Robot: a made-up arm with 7 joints.
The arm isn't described. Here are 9 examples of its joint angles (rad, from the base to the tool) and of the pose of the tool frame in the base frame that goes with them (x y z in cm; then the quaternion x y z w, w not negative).
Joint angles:
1: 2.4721 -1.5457 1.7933 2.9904 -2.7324 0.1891 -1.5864
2: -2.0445 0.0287 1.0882 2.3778 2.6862 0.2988 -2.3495
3: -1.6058 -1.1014 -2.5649 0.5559 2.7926 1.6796 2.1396
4: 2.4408 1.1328 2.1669 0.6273 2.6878 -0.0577 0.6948
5: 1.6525 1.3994 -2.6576 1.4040 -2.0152 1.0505 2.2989
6: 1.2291 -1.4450 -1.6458 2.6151 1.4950 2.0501 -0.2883
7: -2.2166 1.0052 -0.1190 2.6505 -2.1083 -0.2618 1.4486
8: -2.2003 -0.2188 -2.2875 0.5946 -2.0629 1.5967 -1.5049
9: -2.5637 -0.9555 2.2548 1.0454 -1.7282 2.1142 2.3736
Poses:
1: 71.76 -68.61 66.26 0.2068 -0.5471 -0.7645 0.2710
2: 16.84 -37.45 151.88 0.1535 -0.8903 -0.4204 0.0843
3: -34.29 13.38 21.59 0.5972 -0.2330 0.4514 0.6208
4: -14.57 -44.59 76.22 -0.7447 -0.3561 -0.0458 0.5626
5: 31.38 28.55 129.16 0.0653 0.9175 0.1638 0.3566
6: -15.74 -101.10 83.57 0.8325 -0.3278 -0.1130 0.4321
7: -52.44 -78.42 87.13 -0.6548 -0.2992 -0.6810 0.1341
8: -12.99 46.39 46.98 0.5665 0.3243 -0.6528 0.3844
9: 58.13 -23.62 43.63 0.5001 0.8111 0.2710 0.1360
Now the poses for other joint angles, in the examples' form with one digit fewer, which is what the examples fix.
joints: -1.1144 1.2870 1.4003 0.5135 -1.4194 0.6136 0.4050
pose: 34.3 35.8 56.8 0.108 -0.077 -0.037 0.991
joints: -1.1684 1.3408 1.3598 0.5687 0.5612 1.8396 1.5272
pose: 38.2 29.5 52.7 -0.547 0.763 -0.038 0.342
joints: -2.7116 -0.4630 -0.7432 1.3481 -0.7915 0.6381 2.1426
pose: -52.6 26.9 124.0 0.103 0.355 0.029 0.929
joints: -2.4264 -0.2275 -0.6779 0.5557 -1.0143 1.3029 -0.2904
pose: -53.7 -8.0 58.1 -0.016 0.590 -0.806 0.036
